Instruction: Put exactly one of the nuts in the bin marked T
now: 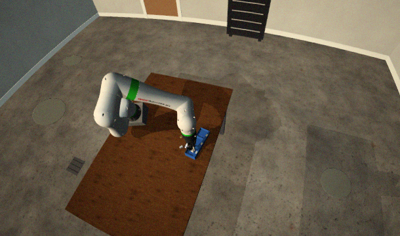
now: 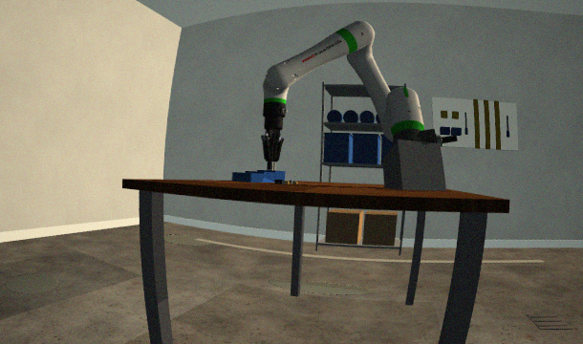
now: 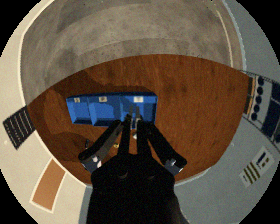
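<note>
The blue bin row is 7 cm to the left of my hand, 3 cm below it and 1 cm ahead of it. From my hand the other things lie so: pale nut: 10 cm behind, 4 cm below, 1 cm to the right; dark part: 20 cm to the left, 15 cm behind, 4 cm below.
</note>
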